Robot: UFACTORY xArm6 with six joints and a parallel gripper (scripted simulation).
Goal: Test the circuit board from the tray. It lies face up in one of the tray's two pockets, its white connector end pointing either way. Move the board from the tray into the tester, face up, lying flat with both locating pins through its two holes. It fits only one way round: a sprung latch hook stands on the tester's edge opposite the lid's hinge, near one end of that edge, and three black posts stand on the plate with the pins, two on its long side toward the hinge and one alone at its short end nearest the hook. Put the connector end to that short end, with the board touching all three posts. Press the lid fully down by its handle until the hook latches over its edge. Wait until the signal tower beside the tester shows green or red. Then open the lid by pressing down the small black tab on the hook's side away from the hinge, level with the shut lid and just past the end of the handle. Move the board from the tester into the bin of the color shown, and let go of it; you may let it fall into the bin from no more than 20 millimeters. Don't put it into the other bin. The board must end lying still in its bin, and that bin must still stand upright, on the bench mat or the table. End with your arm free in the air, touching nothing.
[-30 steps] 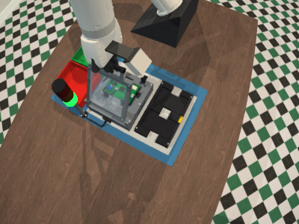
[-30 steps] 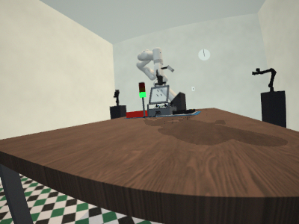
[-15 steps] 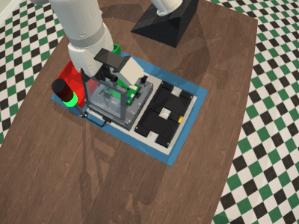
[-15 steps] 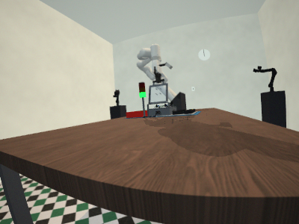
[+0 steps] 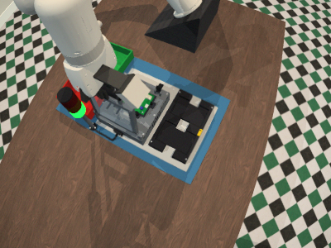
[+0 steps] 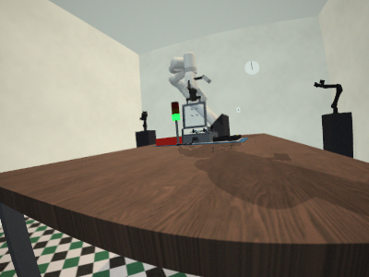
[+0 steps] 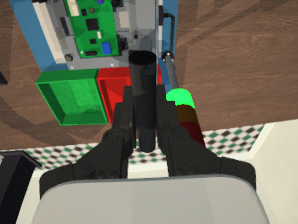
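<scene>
Now: hand 80 mm past the green circuit board, 10 mm to the right of it and 200 mm above it. Also, from my hand: black nest: 80 mm behind, 20 mm to the left, 210 mm below; clear lid: 10 mm ahead, 90 mm below; latch hook: 140 mm behind, 80 mm to the left, 190 mm below.
</scene>
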